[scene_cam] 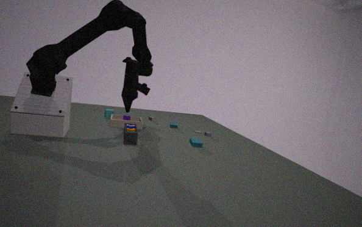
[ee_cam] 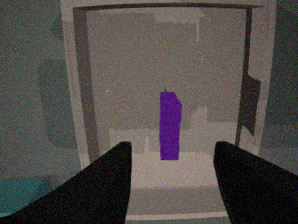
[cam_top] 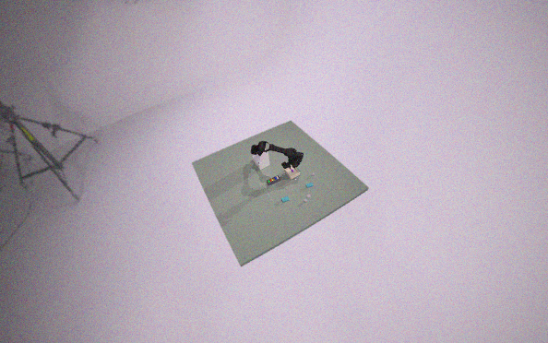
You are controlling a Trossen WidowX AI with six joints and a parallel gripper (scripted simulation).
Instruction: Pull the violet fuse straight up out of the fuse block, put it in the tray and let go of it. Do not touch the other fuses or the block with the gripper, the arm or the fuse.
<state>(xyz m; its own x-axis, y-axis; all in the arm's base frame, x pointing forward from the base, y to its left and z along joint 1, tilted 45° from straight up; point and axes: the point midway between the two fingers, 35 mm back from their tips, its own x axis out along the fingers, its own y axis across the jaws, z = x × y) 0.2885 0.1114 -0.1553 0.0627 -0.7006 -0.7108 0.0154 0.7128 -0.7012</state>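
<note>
My gripper tip is now 30 mm above the violet fuse. The rest, counted from my gripper tip: beige tray (50 mm below); white fuse (10 mm ahead, 160 mm to the right, 30 mm below); blue fuse (10 mm ahead, 180 mm to the right, 30 mm below).
</note>
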